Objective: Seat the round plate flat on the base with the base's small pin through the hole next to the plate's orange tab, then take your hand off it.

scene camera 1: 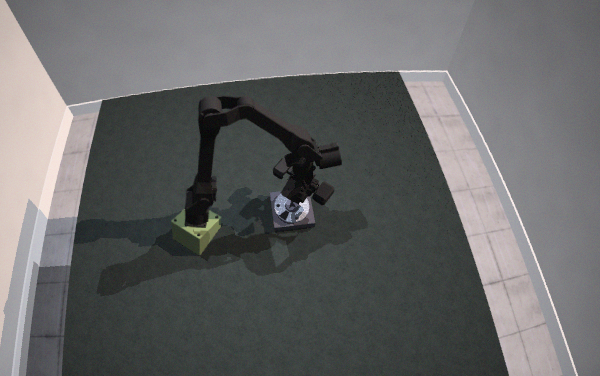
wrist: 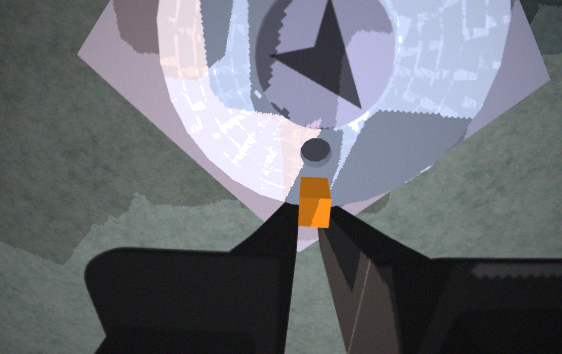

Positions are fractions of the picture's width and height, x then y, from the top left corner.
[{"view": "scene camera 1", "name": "my gripper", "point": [0.51, 0.51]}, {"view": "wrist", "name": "my gripper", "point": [0.55, 0.59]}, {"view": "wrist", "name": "round plate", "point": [0.79, 0.19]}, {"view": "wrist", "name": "square grey-purple base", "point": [0.22, 0.14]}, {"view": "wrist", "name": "central hub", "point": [0.57, 0.20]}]
